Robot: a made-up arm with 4 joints. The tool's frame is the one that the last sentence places.
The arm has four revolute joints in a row. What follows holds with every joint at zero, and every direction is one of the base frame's. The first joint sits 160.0 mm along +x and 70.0 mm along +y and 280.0 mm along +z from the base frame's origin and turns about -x. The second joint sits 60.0 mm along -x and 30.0 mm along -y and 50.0 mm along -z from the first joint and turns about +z. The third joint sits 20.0 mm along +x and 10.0 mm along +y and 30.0 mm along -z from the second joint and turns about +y. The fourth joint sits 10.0 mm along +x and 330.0 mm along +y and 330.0 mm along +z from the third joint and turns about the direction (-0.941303, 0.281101, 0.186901). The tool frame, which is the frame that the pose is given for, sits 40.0 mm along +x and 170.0 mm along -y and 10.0 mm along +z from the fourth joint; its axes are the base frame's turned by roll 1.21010, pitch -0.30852 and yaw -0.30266 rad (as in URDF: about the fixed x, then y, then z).
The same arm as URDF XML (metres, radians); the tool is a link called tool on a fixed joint. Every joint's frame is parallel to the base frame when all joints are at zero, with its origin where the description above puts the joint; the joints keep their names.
<robot name="arm">
<link name="base_link"/>
<link name="link1"/>
<link name="link2"/>
<link name="link3"/>
<link name="link4"/>
<link name="tool"/>
<joint name="joint 1" type="continuous"><parent link="base_link"/><child link="link1"/><origin xyz="0.1600 0.0700 0.2800"/><axis xyz="-1 0 0"/></joint>
<joint name="joint 2" type="continuous"><parent link="link1"/><child link="link2"/><origin xyz="-0.0600 -0.0300 -0.0500"/><axis xyz="0 0 1"/></joint>
<joint name="joint 3" type="continuous"><parent link="link2"/><child link="link3"/><origin xyz="0.0200 0.0100 -0.0300"/><axis xyz="0 1 0"/></joint>
<joint name="joint 4" type="continuous"><parent link="link3"/><child link="link4"/><origin xyz="0.0100 0.3300 0.3300"/><axis xyz="-0.941303 0.281101 0.186901"/></joint>
<joint name="tool_joint" type="fixed"><parent link="link4"/><child link="tool"/><origin xyz="0.0400 -0.1700 0.0100" rpy="1.2101 -0.3085 -0.3027"/></joint>
</robot>

